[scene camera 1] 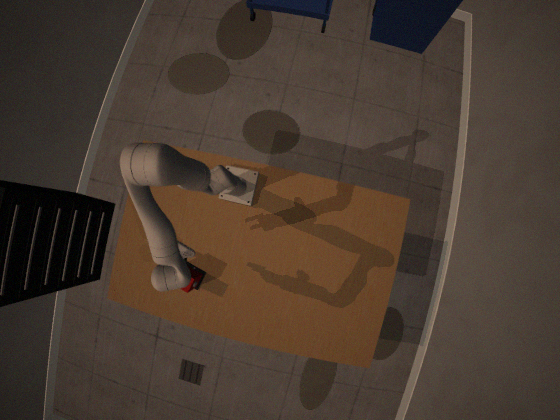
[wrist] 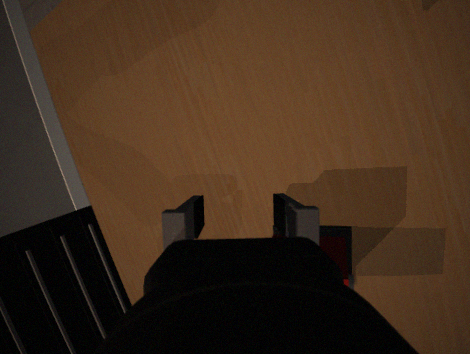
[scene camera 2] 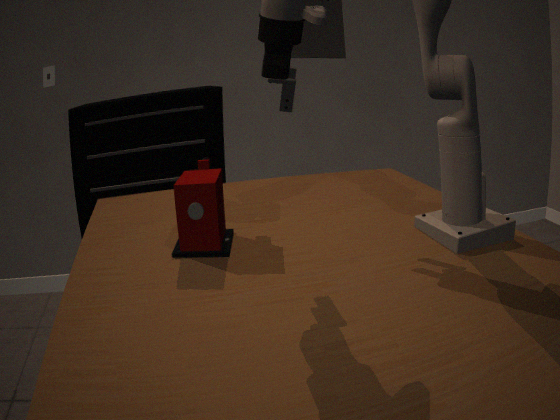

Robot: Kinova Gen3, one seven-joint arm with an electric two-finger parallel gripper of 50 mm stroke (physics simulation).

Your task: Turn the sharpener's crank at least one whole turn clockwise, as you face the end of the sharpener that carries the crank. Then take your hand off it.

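Pixels of known places: gripper, fingertip midpoint: (wrist: 238, 209) (scene camera 2: 286, 104); arm's base, origin of the base link: (scene camera 1: 237, 187) (scene camera 2: 462, 218).
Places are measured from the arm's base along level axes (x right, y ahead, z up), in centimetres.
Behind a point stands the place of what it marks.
The red sharpener (scene camera 1: 189, 286) {x 0.4, y 51.2, z 9.5 cm} (scene camera 2: 202, 232) {x -0.2, y 49.9, z 1.1 cm} (wrist: 333, 250) {x 1.3, y 46.9, z 2.4 cm} stands upright on its black base near the table's chair side. A round grey disc is on its face toward scene camera 2. A small red piece, seemingly the crank's arm (scene camera 2: 203, 164), sticks up behind its top; the crank's handle does not show. The arm hides part of the sharpener in scene camera 1, and the gripper body covers part of it in the wrist view. My gripper (scene camera 2: 287, 97) {x 6.6, y 34.2, z 21.7 cm} (wrist: 238, 209) {x 6.6, y 34.2, z 21.7 cm} is open and empty, pointing down, higher than the sharpener and apart from it, to its right in scene camera 2.
A black slatted chair (scene camera 1: 50, 245) (scene camera 2: 150, 130) (wrist: 55, 280) stands at the table edge beyond the sharpener. The robot's pale base plate (scene camera 1: 240, 199) {x -3.8, y 5.0, z -0.2 cm} (scene camera 2: 457, 242) {x -9.5, y 5.8, z -1.0 cm} is on the wooden table (scene camera 1: 300, 320) {x -54.5, y 48.7, z -3.2 cm} (scene camera 2: 250, 360) {x -34.3, y 43.3, z -3.2 cm} (wrist: 250, 100) {x 11.7, y 23.5, z -3.2 cm}, to the right in scene camera 2.
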